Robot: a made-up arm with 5 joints. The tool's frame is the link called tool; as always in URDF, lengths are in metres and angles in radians. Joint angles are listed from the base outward. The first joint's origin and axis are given. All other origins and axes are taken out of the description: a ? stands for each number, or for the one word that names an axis. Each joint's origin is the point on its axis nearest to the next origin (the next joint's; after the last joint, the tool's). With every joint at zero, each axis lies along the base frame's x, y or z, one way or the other. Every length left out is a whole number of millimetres.
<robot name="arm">
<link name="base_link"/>
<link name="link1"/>
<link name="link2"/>
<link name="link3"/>
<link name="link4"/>
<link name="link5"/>
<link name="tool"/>
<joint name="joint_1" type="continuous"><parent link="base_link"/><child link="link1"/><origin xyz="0.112 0.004 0.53" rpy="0 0 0"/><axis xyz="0 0 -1"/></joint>
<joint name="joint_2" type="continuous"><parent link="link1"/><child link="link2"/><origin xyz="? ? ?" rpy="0 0 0"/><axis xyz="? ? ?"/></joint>
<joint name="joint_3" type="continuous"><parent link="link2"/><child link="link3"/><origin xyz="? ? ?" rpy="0 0 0"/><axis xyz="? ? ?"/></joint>
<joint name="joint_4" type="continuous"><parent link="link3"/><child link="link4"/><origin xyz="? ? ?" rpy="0 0 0"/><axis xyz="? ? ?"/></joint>
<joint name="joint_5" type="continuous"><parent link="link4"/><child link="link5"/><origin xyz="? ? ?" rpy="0 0 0"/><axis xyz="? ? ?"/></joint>
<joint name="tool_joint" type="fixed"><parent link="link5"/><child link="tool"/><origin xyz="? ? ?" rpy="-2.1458 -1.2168 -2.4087"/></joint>
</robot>
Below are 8 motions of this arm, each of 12 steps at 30 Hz.
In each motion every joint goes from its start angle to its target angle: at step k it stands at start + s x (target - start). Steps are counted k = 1, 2, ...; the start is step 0. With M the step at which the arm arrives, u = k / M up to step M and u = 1 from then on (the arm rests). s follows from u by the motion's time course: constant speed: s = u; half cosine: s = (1 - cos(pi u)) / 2; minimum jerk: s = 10 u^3 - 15 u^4 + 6 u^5.
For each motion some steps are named. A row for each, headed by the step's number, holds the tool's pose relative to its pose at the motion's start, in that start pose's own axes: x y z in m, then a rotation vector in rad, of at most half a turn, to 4 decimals.
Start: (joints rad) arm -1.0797 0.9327 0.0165 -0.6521 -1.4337
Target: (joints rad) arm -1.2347 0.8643 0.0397 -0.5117 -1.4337
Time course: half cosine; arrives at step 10
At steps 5, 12:
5: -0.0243 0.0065 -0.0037 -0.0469 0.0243 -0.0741
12: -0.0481 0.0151 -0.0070 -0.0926 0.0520 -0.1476

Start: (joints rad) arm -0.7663 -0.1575 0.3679 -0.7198 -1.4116
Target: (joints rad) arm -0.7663 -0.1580 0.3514 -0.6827 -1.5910
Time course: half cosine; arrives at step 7
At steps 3, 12:
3: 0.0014 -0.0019 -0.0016 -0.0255 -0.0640 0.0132
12: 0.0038 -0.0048 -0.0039 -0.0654 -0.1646 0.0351

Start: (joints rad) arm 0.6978 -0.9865 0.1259 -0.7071 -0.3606
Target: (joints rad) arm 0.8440 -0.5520 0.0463 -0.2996 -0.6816
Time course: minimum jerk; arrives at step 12
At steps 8, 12:
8: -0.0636 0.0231 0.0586 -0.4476 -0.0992 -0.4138
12: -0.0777 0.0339 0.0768 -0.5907 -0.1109 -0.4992

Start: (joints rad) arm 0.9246 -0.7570 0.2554 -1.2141 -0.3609
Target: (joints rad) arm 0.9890 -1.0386 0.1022 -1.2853 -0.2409
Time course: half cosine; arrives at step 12
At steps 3, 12:
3: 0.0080 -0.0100 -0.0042 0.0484 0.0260 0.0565
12: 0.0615 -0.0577 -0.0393 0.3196 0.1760 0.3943

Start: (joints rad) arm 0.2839 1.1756 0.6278 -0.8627 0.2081
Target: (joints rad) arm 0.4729 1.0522 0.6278 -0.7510 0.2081
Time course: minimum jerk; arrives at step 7
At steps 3, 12:
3: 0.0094 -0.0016 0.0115 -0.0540 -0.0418 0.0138
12: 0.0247 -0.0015 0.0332 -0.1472 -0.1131 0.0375

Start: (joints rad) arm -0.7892 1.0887 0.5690 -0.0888 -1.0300
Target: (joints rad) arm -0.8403 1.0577 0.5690 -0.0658 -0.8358
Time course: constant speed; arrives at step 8
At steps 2, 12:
2: -0.0031 0.0017 -0.0012 0.0176 0.0578 -0.0105
12: -0.0121 0.0069 -0.0041 0.0705 0.2314 -0.0416

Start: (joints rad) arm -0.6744 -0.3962 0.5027 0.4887 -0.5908
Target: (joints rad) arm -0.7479 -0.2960 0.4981 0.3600 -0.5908
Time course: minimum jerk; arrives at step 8
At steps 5, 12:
5: -0.0154 -0.0084 -0.0035 0.0536 0.0126 -0.0195
12: -0.0215 -0.0113 -0.0047 0.0740 0.0171 -0.0270

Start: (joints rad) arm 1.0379 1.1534 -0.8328 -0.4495 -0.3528
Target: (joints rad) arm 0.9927 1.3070 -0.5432 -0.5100 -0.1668
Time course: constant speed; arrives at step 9
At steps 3, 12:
3: -0.0320 0.0202 0.0135 -0.0379 0.0500 -0.1276
12: -0.0864 0.0734 0.0358 -0.0917 0.1461 -0.3924

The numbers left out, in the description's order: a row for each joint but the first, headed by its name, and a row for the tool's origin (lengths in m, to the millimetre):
joint_2: xyz 0.037 -0.002 0, axis 0 1 0
joint_3: xyz 0.01 0 0.128, axis 0 1 0
joint_4: xyz 0.2 0 0.024, axis 0 1 0
joint_5: xyz 0.024 0 0.021, axis -1 0 0
tool: xyz 0 0.029 -0.009

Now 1 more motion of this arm.
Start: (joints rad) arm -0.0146 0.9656 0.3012 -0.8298 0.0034
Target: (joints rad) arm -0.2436 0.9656 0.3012 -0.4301 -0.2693
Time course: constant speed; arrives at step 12
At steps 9, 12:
9: -0.0146 -0.0006 -0.0434 0.0064 -0.1728 -0.3027
12: -0.0200 0.0008 -0.0575 -0.0082 -0.2139 -0.4051

